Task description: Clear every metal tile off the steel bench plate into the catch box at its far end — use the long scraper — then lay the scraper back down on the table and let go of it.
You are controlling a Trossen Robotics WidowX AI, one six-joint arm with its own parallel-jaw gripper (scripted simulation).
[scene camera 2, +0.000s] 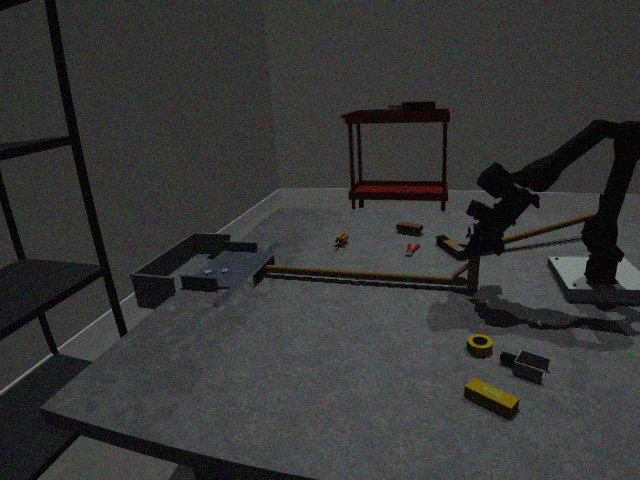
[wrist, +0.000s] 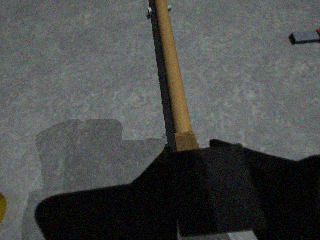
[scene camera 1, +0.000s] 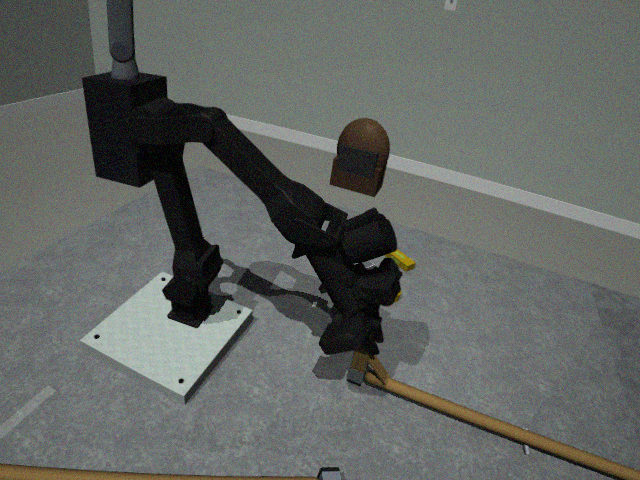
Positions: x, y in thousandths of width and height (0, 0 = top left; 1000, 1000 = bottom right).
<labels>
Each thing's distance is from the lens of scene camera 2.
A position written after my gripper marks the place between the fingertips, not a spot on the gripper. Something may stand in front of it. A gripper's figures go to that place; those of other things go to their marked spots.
my gripper (scene camera 2: 727, 532): 108 cm
long scraper (scene camera 2: 738, 586): 110 cm
grey clamp (scene camera 2: 824, 759): 87 cm
The marked spots on the long scraper and the grey clamp are 31 cm apart.
</labels>
